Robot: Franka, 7 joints.
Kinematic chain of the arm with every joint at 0, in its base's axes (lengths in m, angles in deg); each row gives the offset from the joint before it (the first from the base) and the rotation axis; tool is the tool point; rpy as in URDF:
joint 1: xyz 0 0 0.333 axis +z
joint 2: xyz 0 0 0 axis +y
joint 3: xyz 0 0 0.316 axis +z
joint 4: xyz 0.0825 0 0 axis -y
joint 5: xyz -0.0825 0 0.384 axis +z
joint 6: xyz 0 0 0 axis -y
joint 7: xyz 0.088 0 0 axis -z
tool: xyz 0 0 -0.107 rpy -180 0 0
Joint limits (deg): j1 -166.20..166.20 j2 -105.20..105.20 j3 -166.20..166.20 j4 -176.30..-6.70 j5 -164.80..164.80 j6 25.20..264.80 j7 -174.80..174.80
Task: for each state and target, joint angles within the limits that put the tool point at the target. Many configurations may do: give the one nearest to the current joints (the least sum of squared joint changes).
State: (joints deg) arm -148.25 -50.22 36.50 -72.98 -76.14 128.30 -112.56
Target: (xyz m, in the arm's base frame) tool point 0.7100 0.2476 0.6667
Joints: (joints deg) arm -134.03 -88.75 49.16 -54.98 -76.53 132.04 -112.56
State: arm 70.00 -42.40 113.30 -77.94 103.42 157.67 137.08
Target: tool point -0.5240 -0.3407 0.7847
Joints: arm 90.40 -25.76 108.50 -69.67 104.25 169.66 137.08
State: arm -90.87 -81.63 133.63 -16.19 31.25 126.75 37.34
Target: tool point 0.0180 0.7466 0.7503
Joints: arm -81.36 -53.03 131.00 -18.99 30.77 143.10 37.34
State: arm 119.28 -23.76 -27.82 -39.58 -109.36 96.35 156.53
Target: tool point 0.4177 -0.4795 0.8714
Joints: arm 115.41 -55.83 -34.61 -24.79 -112.67 99.77 156.53
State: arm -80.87 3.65 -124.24 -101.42 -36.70 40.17 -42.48
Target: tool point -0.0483 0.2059 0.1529
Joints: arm -94.45 -35.77 -149.69 -147.69 -35.44 52.33 -42.48
